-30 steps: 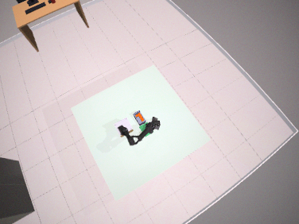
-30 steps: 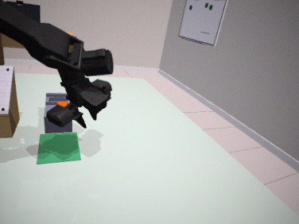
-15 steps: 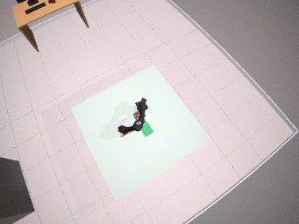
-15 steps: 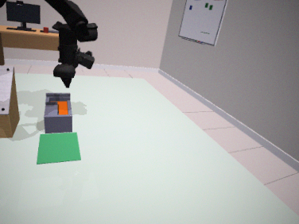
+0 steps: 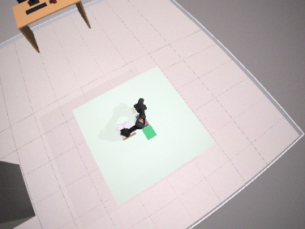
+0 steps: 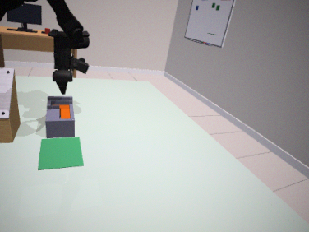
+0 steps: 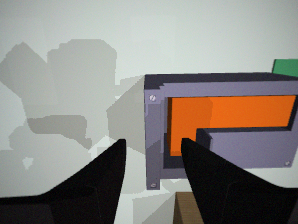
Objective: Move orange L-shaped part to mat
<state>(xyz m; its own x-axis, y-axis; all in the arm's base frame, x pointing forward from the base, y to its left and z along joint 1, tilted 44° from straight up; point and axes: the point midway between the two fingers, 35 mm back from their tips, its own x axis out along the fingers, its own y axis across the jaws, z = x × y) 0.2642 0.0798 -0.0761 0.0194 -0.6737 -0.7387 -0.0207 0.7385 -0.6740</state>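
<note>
Now: gripper tip 1 cm past the orange L-shaped part, 6 cm to the left of it and 6 cm above it. From my gripper tip the other things lie so: green mat: 22 cm to the right, 12 cm below.
</note>
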